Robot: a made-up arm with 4 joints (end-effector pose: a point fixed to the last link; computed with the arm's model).
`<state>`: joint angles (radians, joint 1 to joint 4).
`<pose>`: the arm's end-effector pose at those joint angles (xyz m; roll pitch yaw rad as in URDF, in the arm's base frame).
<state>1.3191 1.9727 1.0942 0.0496</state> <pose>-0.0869 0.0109 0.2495 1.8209 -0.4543 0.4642</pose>
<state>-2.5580 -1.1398 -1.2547 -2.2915</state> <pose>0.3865 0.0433 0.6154 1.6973 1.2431 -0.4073</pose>
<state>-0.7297 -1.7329 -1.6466 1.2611</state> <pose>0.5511 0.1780 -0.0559 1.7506 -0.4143 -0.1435</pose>
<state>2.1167 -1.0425 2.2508 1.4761</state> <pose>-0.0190 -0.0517 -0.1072 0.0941 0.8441 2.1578</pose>
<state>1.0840 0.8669 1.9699 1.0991</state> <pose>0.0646 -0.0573 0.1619 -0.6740 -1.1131 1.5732</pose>
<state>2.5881 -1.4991 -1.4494 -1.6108</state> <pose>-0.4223 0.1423 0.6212 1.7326 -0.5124 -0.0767</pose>
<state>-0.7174 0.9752 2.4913 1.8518</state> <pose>-0.1111 -0.2253 0.1040 -3.1351 0.6041 2.0722</pose>
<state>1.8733 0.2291 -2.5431 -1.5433</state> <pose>-0.1065 -0.2911 0.6370 1.8575 0.1922 -1.6481</pose>
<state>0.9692 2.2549 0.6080 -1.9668</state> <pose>-0.2729 0.0785 0.0437 1.2130 1.0741 0.7876</pose>
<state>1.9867 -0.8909 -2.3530 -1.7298</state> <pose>-0.2083 0.2648 0.4722 1.7244 -0.6345 -1.0729</pose>
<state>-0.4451 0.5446 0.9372 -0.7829</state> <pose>0.3230 0.0742 0.1681 1.1339 -0.9746 -0.7577</pose>
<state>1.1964 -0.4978 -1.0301 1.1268</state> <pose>-0.5664 0.0636 -0.1195 2.3973 0.7992 1.7351</pose>
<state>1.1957 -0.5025 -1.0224 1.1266</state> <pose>-0.5656 0.0627 -0.1234 2.3882 0.8062 1.7303</pose>
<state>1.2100 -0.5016 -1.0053 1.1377</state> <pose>-0.5676 0.0595 -0.1196 2.3793 0.8008 1.7264</pose>
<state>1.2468 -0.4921 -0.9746 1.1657</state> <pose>-0.5735 0.0528 -0.1038 2.3719 0.7759 1.7238</pose>
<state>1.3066 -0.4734 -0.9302 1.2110</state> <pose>-0.5822 0.0429 -0.0754 2.3667 0.7294 1.7218</pose>
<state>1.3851 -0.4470 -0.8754 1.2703</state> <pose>-0.5911 0.0305 -0.0362 2.3653 0.6634 1.7180</pose>
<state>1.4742 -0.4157 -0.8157 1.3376</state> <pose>-0.5974 0.0172 0.0095 2.3684 0.5842 1.7099</pose>
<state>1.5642 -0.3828 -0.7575 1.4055</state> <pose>-0.5998 0.0044 0.0562 2.3762 0.5007 1.6964</pose>
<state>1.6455 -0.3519 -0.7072 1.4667</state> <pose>-0.5983 -0.0065 0.0987 2.3881 0.4233 1.6790</pose>
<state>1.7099 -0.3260 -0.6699 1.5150</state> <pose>-0.5949 -0.0147 0.1327 2.4020 0.3606 1.6611</pose>
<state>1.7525 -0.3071 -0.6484 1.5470</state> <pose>-0.5913 -0.0198 0.1561 2.4153 0.3177 1.6467</pose>
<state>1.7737 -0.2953 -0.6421 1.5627</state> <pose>-0.5889 -0.0219 0.1694 2.4265 0.2944 1.6384</pose>
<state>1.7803 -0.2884 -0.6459 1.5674</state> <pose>-0.5878 -0.0222 0.1759 2.4357 0.2841 1.6351</pose>
